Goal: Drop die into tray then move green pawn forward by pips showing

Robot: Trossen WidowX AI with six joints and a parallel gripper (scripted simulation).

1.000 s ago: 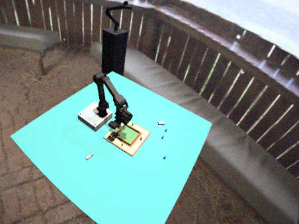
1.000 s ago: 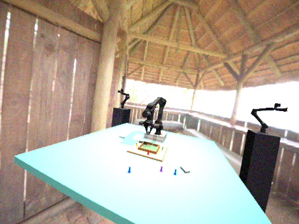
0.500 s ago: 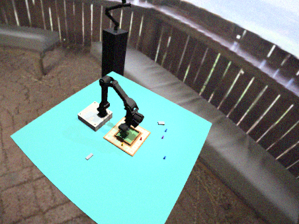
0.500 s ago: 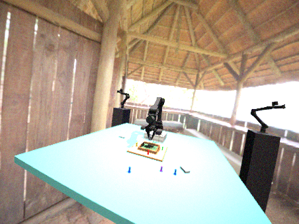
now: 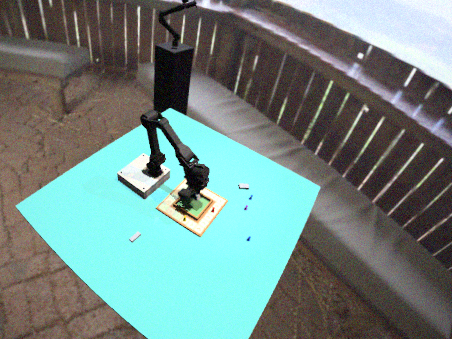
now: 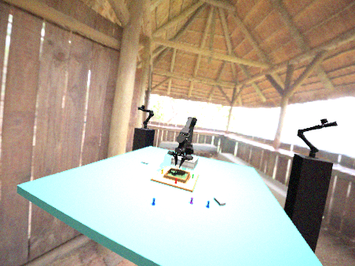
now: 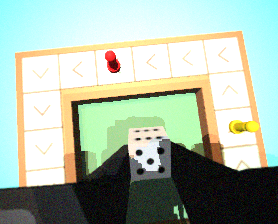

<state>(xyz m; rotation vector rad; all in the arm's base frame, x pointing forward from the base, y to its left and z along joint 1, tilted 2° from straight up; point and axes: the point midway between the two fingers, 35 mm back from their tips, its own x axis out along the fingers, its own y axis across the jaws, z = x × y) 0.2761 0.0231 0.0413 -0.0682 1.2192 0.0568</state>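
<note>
Now: the green pawn 6 cm behind my gripper tip, 11 cm to the left of it and 6 cm below it. Round my gripper tip: white die: right at my gripper tip; red pawn: 9 cm ahead, 4 cm to the left, 6 cm below; green felt tray: 2 cm behind, 8 cm below.
</note>
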